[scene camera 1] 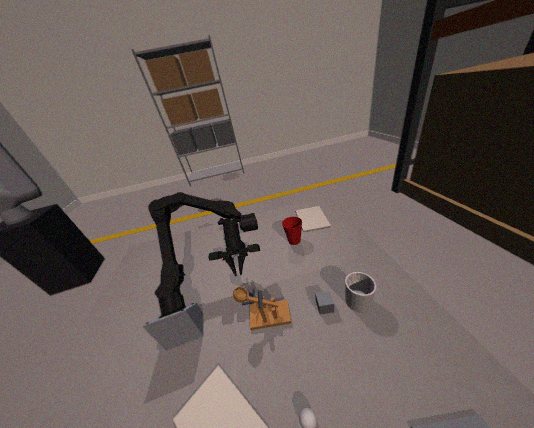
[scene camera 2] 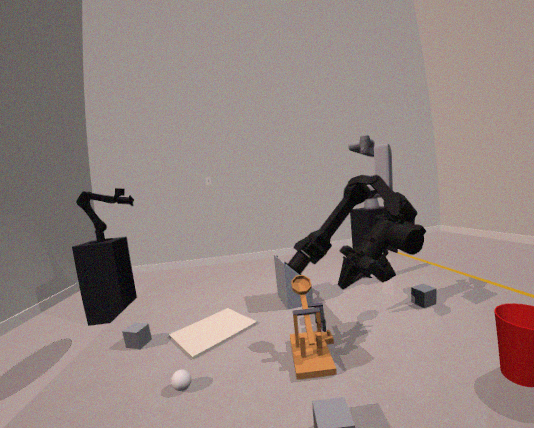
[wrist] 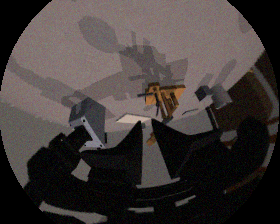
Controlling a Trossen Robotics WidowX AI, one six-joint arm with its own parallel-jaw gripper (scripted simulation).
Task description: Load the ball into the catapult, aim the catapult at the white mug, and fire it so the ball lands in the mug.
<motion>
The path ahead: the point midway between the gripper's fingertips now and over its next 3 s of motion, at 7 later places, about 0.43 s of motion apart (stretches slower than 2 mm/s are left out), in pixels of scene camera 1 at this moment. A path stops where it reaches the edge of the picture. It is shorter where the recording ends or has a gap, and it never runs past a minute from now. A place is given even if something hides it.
The gripper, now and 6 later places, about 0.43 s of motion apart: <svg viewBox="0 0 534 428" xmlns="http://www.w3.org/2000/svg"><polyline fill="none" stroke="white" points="238,275 257,270 278,263 301,257 324,251 338,252 339,251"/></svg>
</motion>
